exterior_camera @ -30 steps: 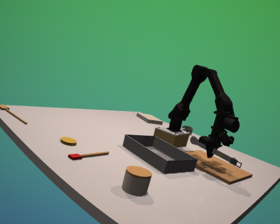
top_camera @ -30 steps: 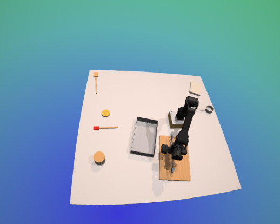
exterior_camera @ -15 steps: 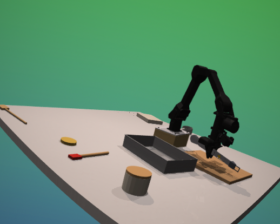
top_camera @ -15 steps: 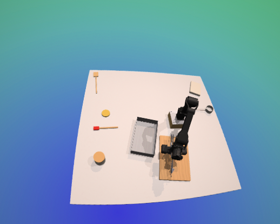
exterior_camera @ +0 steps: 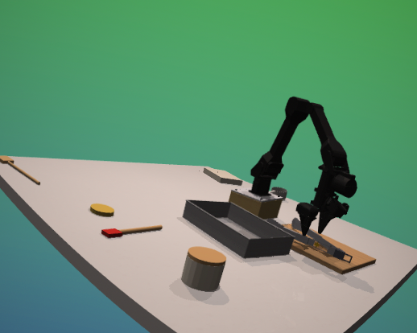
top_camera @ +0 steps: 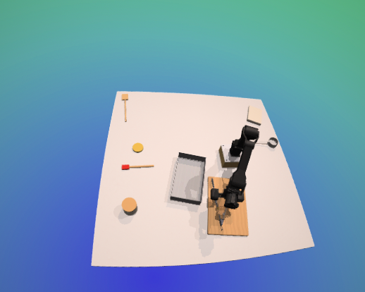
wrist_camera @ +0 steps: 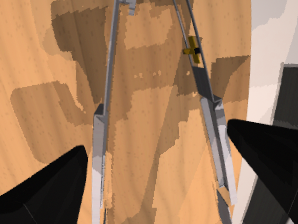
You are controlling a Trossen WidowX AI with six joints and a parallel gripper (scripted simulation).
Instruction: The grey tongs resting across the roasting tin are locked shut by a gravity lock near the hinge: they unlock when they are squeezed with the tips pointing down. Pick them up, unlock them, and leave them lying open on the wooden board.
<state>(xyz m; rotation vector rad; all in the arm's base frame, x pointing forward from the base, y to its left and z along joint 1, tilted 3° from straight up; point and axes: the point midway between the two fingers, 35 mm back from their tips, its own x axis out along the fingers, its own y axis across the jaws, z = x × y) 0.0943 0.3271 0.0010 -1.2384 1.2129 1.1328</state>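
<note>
My gripper tip is 40 mm past the wooden board, 40 mm above it and 10 mm to the right of it. Round my gripper tip: yellow lock piece (50 mm to the left, 30 mm ahead, 10 mm below); lidded grey jar (520 mm ahead, 80 mm to the left, 10 mm below); roasting tin (200 mm ahead, 140 mm to the right, 20 mm below).
</note>
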